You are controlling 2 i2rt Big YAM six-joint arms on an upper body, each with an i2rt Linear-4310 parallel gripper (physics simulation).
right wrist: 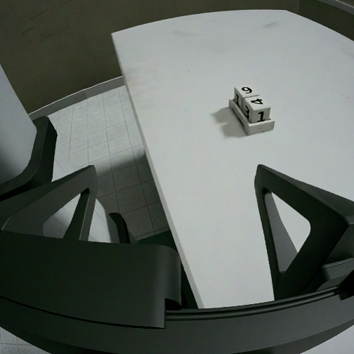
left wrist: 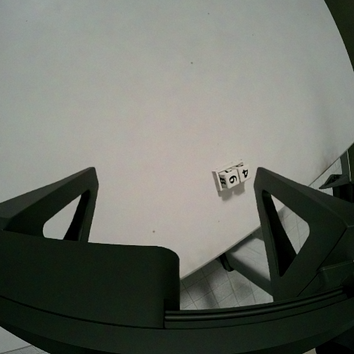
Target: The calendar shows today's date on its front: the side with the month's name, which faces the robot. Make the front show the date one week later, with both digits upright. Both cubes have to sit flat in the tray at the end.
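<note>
The calendar tray (left wrist: 217,181) (right wrist: 261,128) stands on the white table with two white digit cubes side by side in it. One cube (left wrist: 231,178) (right wrist: 246,91) has a 6 or 9 on top. The other cube (left wrist: 244,173) (right wrist: 257,102) has a 4 on top. In the right wrist view, this nearer cube shows a 3 on its long-side face and a 1 on its end face; the farther cube's side digit is partly hidden. No month name is readable. My left gripper (left wrist: 175,175) and my right gripper (right wrist: 175,173) are both open and empty, apart from the calendar.
The white table's edge (right wrist: 150,162) runs past the calendar, with tiled floor (right wrist: 120,182) beyond it. Grey and black arm parts show at the left of the right wrist view and at the lower right of the left wrist view. A dark wall (right wrist: 60,45) stands behind.
</note>
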